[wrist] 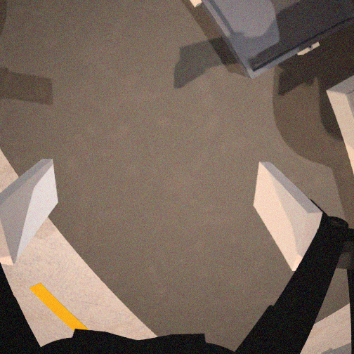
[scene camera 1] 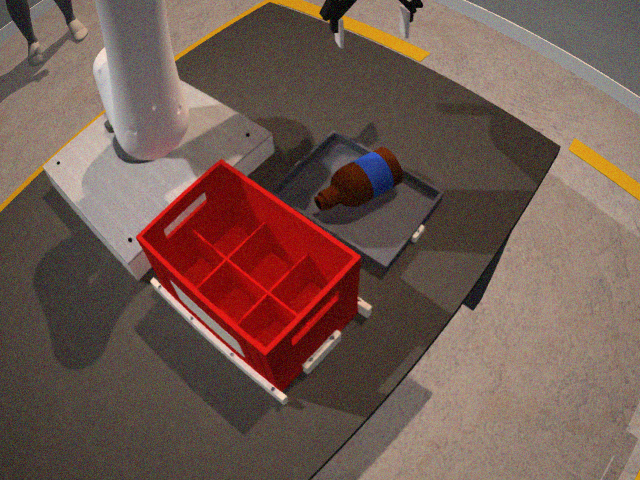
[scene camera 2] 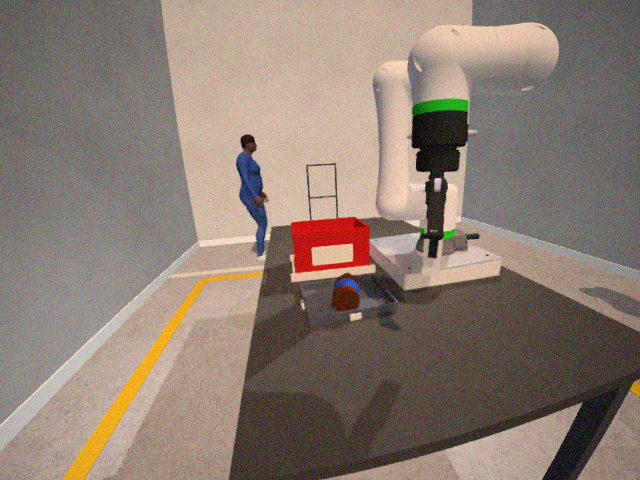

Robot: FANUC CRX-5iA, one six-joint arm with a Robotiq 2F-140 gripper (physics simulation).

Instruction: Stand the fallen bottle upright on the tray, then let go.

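Places are measured from the arm's base along level axes (x left, y down, z back), in millimetres.
Where they show: gripper, fingertip midpoint: (scene camera 1: 372, 38) (scene camera 2: 430, 260).
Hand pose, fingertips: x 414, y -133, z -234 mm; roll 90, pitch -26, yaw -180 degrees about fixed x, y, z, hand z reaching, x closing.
Note:
After its pixels a point has its place.
A brown bottle (scene camera 1: 353, 183) {x 192, y -9, z -395 mm} (scene camera 2: 345, 295) {x 289, y 4, z -394 mm} with a blue band lies on its side on the dark grey tray (scene camera 1: 385, 258) {x 157, y 59, z -506 mm} (scene camera 2: 330, 316) {x 317, y 47, z -438 mm}, its neck toward the red crate. In the wrist view a corner of the tray (wrist: 252, 70) shows at the top right; the bottle does not show there. My gripper (scene camera 1: 372, 35) {x 414, y -133, z -234 mm} (scene camera 2: 433, 253) {x 414, y -133, z -234 mm} (wrist: 154, 182) is open and empty. It hangs above the table, beside the tray and well apart from the bottle, with its fingers pointing down.
A red crate (scene camera 1: 312, 223) {x 45, y -111, z -460 mm} (scene camera 2: 303, 248) {x 51, y -54, z -508 mm} with compartments stands beside the tray, between pale rails (scene camera 1: 217, 341) {x -148, y 34, z -439 mm}. The robot's pale base plate (scene camera 1: 103, 206) {x -160, y -1, z -89 mm} (scene camera 2: 449, 272) {x 166, y 24, z -33 mm} is next to both. Small pale blocks (scene camera 1: 417, 233) {x 228, y 49, z -515 mm} (scene camera 2: 355, 316) {x 315, y 54, z -373 mm} touch the tray's outer sides. A person (scene camera 2: 251, 180) stands beyond the table.

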